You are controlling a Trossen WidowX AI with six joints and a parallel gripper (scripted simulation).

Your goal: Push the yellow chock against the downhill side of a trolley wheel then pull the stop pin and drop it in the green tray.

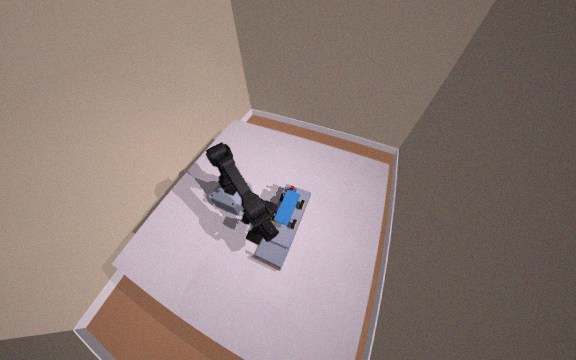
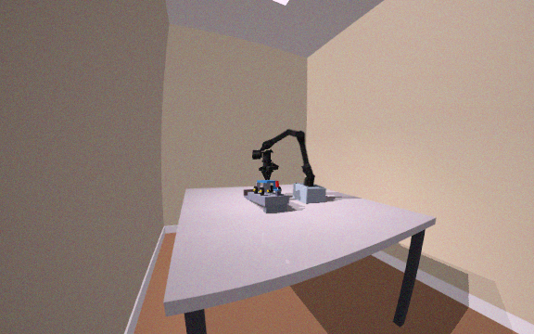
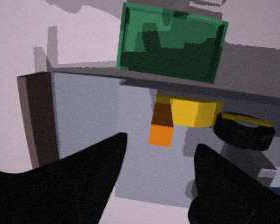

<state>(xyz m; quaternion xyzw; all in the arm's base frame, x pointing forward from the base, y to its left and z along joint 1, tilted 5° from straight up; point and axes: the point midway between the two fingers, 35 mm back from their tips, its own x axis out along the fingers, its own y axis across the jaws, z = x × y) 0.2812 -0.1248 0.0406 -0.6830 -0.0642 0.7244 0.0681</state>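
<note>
Now: the red-headed stop pin 240 mm to the left of my gripper tip and 40 mm ahead of it. From my gripper tip the other things lie so: yellow chock (50 mm below, 30 mm to the left); green tray (150 mm below, 60 mm behind, 20 mm to the left); blue trolley (130 mm to the left, 60 mm ahead, 20 mm below).
</note>
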